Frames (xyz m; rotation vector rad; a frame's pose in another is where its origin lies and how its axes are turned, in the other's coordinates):
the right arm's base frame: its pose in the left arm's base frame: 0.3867 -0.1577 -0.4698 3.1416 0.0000 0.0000
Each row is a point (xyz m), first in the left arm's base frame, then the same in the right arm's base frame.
Working: the left arm's base frame: its pose in the right arm's base frame: -0.3867 -0.1577 -0.4698 3.1416 0.0000 0.0000

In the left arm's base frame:
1: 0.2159 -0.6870 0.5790
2: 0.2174 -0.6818 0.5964
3: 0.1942 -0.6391 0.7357
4: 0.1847 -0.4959 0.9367
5: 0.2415 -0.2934 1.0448
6: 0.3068 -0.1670 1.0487
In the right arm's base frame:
1: -0.1708 0.5293 -1.0488
2: -0.1693 0.5241 -1.0662
3: -0.1925 0.4814 -1.2055
4: -0.2020 0.3382 -1.4065
5: -0.1452 0.1357 -1.5146
6: -0.0799 0.0093 -1.5185

